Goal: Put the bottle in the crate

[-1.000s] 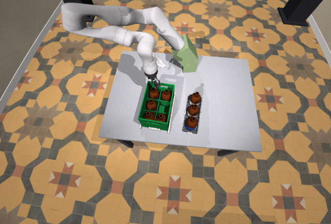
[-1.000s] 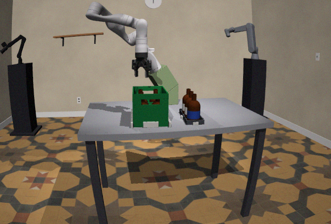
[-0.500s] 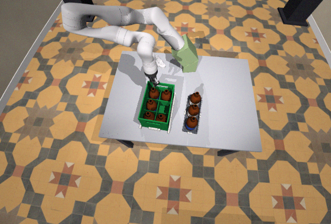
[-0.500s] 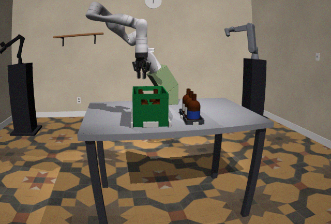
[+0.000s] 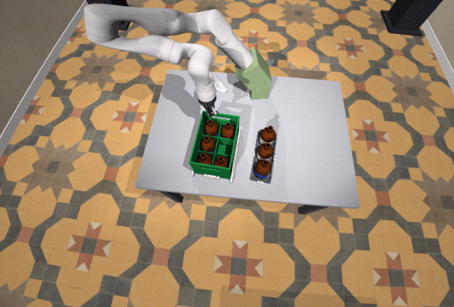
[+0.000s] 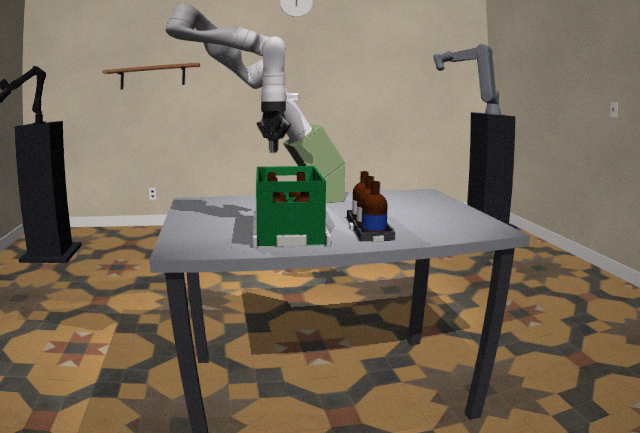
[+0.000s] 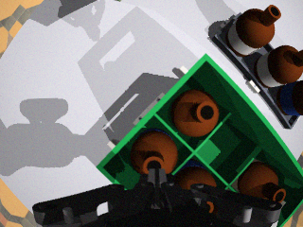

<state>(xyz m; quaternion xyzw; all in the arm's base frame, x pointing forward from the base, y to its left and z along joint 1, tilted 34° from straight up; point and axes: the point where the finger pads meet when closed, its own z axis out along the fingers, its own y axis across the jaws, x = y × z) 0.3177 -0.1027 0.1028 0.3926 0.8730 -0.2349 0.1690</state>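
The brown bottle is 280 mm to the left of my hand, 160 mm below it and 100 mm ahead of it. Round my hand: tray 280 mm to the left, 230 mm below, 100 mm ahead; then white-label bottle 290 mm to the left, 160 mm below, 10 mm ahead; then crate 160 mm below, 90 mm ahead, 30 mm to the left.
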